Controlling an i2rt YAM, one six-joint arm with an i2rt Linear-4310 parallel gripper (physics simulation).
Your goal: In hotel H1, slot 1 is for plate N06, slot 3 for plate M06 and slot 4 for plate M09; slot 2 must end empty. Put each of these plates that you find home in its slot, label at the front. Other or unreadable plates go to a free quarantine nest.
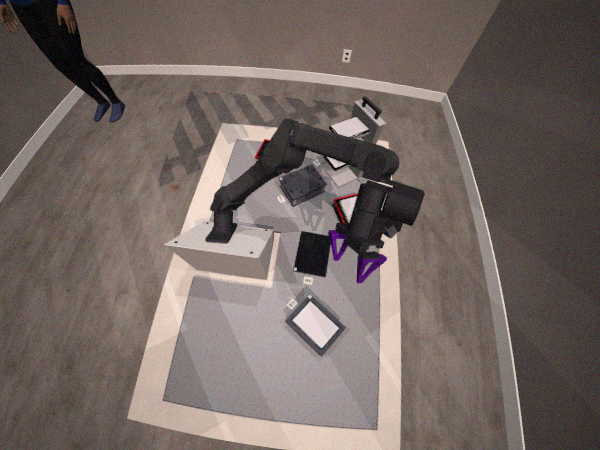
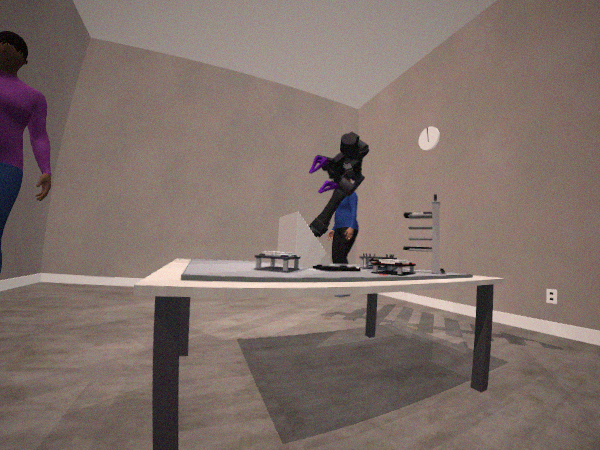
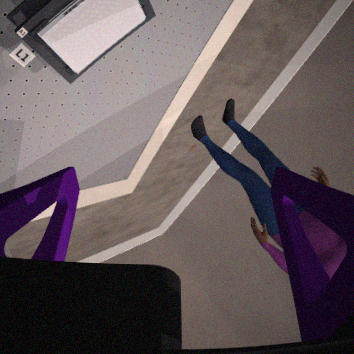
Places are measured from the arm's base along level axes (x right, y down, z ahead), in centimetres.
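Where they show: gripper, fingertip midpoint: [image 1: 347,270] [image 2: 314,183] [image 3: 174,177]; arm's base, link origin: [image 1: 222,232] [image 2: 304,240].
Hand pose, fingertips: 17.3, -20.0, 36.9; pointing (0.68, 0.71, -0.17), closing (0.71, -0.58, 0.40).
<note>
Each offset is from my fingertips to the top centre of the thing, as dx, dy, dz.
My gripper [image 1: 348,270] [image 2: 316,182] [image 3: 174,177] is open and empty, high above the table. A white plate {+10.7, +26.6, -4.7} [image 1: 315,325] [image 2: 277,253] [image 3: 95,32] lies on the dark raised nest tagged L1; its label cannot be read. A white plate {-32.0, +27.6, +11.5} [image 1: 350,209] sits on a red-edged nest {-32.0, +28.5, +11.5} [image 1: 339,212] [image 2: 406,265], partly behind the arm. The hotel [image 1: 378,131] [image 2: 436,240] stands at the far end. A white-topped plate [image 1: 350,127] [image 2: 417,215] lies in its top slot; another plate {-54.8, +21.6, +6.5} [image 1: 336,161] [image 2: 417,248] shows low down. Slot numbers and plate labels there are unreadable.
A black flat nest {-15.5, +31.3, -5.1} [image 1: 312,254] [image 2: 336,267] lies near the table's middle. A dark nest with pegs {-45.2, +25.5, -9.5} [image 1: 302,185] stands behind it. Part of a red-edged nest {-62.7, +28.5, -22.0} [image 1: 261,149] shows beyond the arm. The arm's pale base block [image 1: 230,262] [image 2: 292,235] stands at one side. People stand beyond the table.
</note>
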